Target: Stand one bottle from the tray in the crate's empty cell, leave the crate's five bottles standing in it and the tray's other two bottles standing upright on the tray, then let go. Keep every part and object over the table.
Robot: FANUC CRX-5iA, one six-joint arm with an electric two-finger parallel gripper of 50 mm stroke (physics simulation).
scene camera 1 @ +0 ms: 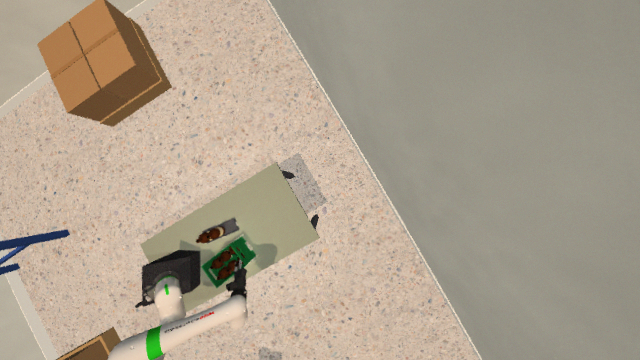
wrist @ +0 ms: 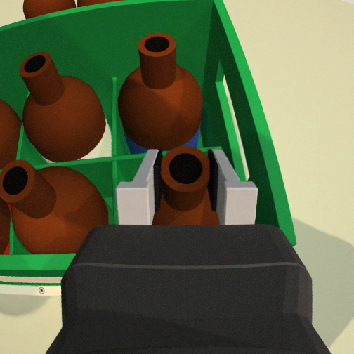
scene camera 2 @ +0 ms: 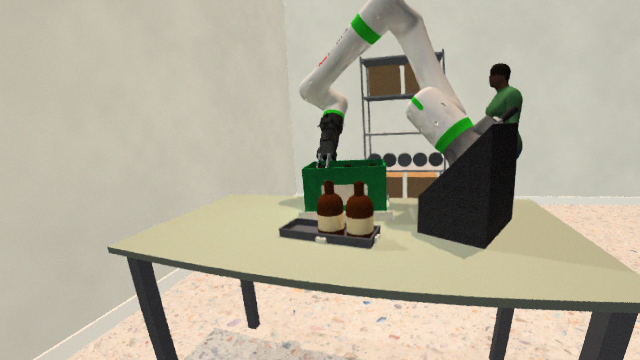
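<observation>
My gripper is shut on the neck of a brown bottle. That bottle is inside the green crate, in the near right corner cell of the wrist view. Its base is hidden, so its contact with the crate floor cannot be told. Several other brown bottles stand in crate cells, among them one bottle with a blue label right behind the held one. Two bottles with cream labels stand upright on the dark tray.
The tray lies beside the crate on the table. A black wedge-shaped stand is on the table on the other side of the crate. A person in green stands behind, near a shelf rack.
</observation>
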